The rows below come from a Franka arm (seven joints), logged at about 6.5 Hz.
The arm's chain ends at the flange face. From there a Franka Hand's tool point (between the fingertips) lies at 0.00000 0.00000 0.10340 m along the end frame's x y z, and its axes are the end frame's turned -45 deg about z.
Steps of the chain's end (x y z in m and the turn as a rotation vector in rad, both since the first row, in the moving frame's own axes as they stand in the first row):
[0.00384 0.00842 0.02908 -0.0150 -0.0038 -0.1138]
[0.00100 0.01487 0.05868 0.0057 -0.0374 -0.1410]
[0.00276 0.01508 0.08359 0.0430 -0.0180 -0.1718]
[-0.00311 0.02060 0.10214 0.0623 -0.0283 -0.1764]
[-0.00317 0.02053 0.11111 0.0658 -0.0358 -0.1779]
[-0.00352 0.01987 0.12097 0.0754 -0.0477 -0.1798]
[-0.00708 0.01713 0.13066 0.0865 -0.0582 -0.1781]
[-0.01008 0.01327 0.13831 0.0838 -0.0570 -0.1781]
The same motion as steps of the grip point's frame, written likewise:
[-0.00456 0.00956 0.02907 -0.0079 -0.0133 -0.1138]
[-0.01234 0.00824 0.05861 0.0305 -0.0224 -0.1410]
[-0.00728 0.00802 0.08348 0.0431 0.0177 -0.1718]
[-0.01488 0.00556 0.10190 0.0641 0.0240 -0.1764]
[-0.01524 0.00470 0.11082 0.0718 0.0212 -0.1779]
[-0.01533 0.00244 0.12056 0.0870 0.0196 -0.1798]
[-0.01600 -0.00358 0.13010 0.1023 0.0200 -0.1781]
[-0.01548 -0.00814 0.13778 0.0996 0.0190 -0.1781]

